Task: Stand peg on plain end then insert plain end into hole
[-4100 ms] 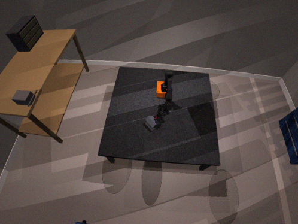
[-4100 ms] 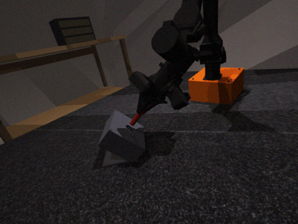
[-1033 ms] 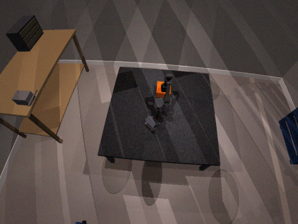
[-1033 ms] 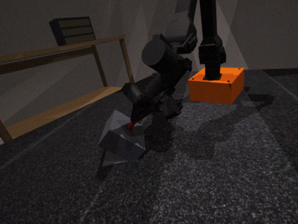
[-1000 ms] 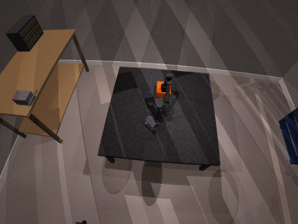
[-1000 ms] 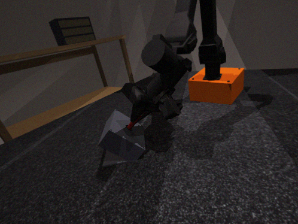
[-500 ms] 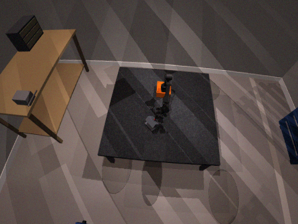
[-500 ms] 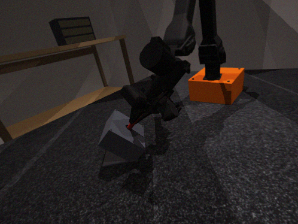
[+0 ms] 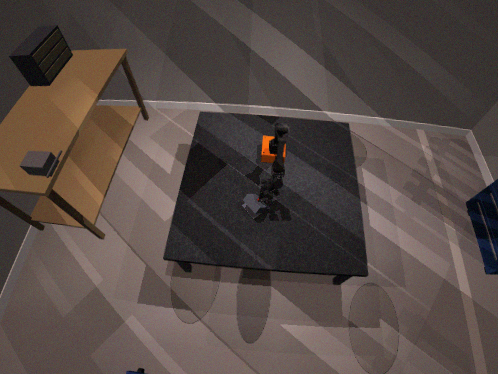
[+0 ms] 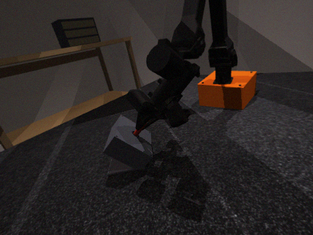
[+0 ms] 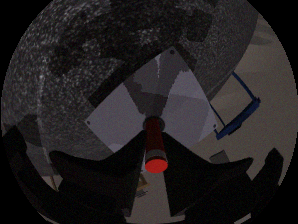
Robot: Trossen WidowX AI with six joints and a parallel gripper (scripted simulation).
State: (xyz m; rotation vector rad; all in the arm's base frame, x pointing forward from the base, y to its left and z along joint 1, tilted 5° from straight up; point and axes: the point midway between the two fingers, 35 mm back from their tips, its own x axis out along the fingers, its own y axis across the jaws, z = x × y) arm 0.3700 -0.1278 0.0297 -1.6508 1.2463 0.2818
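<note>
Right now my gripper tip is 1 cm past the peg, 1 cm to the right of it and 1 cm below it. The rest, counted from my gripper tip: grey sloped panel: 2 cm ahead, 3 cm to the right, 3 cm below.
</note>
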